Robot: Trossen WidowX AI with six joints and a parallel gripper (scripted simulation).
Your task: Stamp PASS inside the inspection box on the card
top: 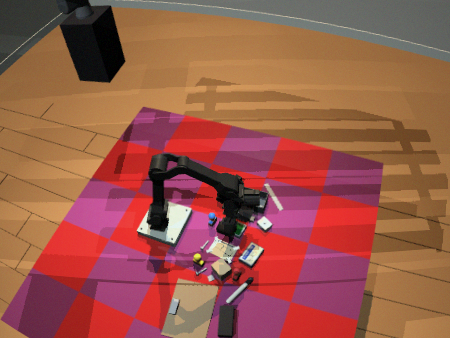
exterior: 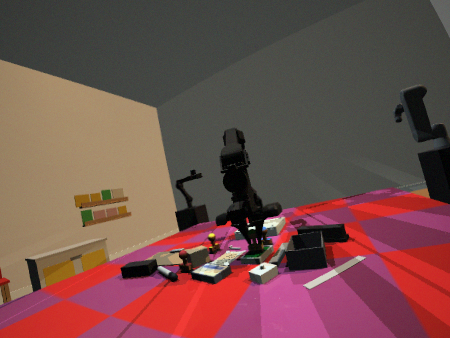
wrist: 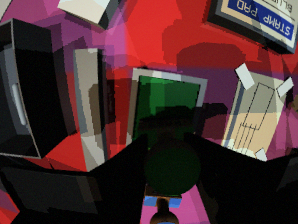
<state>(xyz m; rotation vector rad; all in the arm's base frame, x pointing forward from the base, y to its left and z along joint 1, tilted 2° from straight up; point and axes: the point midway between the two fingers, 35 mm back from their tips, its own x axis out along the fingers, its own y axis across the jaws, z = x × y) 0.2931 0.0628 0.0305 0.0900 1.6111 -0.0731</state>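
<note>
Now: gripper tip 3 cm above the green ink pad. Also, from my gripper tip: green-knobbed stamp right at my gripper tip; white card 10 cm to the right, 4 cm below, 2 cm behind; blue-knobbed stamp 9 cm behind, 2 cm below, 1 cm to the left.
</note>
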